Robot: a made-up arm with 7 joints.
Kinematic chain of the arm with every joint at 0, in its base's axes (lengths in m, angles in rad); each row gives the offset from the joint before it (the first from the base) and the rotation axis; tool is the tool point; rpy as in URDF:
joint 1: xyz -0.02 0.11 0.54 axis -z
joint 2: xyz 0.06 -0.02 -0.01 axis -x
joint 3: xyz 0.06 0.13 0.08 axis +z
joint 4: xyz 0 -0.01 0.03 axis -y
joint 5: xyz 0.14 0.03 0 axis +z
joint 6: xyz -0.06 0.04 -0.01 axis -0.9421 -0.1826 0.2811
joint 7: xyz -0.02 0 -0.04 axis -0.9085 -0.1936 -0.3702
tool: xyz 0.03 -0.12 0.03 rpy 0 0 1.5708
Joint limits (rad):
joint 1: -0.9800..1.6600
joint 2: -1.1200..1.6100
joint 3: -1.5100..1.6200
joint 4: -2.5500..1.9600
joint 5: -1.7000..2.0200
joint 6: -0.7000..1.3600
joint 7: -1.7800..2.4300
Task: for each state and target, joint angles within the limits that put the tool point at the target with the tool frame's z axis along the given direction. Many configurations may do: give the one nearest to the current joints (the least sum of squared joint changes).
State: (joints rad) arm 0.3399 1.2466 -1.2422 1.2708 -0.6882 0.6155 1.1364
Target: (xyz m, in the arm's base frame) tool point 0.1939 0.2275 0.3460 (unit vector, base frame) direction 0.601 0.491 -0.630
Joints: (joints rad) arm 0.3678 1.4686 -1.0780 1.2907 -0.7288 0.1954 0.8249
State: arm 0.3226 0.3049 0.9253 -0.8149 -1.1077 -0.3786 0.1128
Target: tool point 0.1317 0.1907 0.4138 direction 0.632 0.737 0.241
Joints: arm 0.4117 1.0102 0.8592 -0.4483 -1.1250 -0.1654 0.1269
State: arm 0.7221 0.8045 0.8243 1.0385 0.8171 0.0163 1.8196
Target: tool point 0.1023 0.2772 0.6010 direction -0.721 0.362 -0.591
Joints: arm 0.1126 0.7284 0.2031 0.6951 0.6902 0.2209 1.2630
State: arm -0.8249 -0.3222 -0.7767 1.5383 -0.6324 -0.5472 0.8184
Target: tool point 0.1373 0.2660 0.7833 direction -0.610 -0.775 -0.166
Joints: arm -0.9800 -1.0475 -0.0876 1.2348 -1.2984 -0.7000 0.1622
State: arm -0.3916 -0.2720 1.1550 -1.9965 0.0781 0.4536 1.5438
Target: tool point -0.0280 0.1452 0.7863 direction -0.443 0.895 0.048
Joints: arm 0.2553 -1.1200 1.3498 -1.0710 -0.5302 0.0439 1.8307
